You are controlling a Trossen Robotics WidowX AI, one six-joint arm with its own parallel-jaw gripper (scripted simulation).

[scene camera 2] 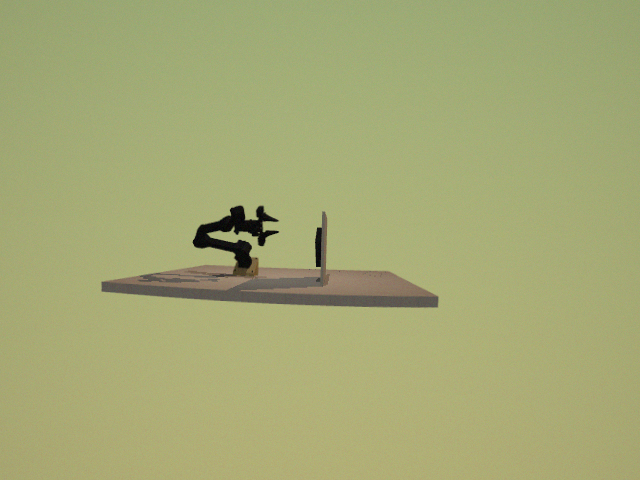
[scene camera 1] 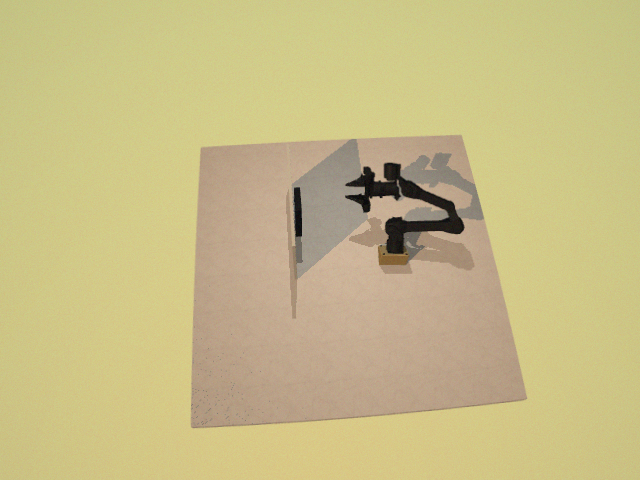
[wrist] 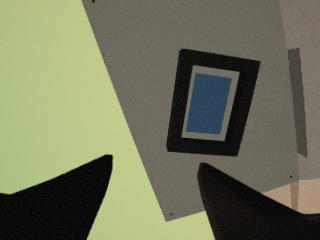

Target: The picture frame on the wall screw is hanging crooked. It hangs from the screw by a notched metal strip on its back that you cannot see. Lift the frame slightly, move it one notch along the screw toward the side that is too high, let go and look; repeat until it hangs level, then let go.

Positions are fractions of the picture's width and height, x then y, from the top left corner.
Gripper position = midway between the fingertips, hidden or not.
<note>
In view: the gripper (scene camera 1: 0.54, 0.40), a picture frame (wrist: 0.66, 0.40) and a wall panel (wrist: 0.44, 0.22).
The gripper shows as well in the wrist view (wrist: 0.49, 0.69).
</note>
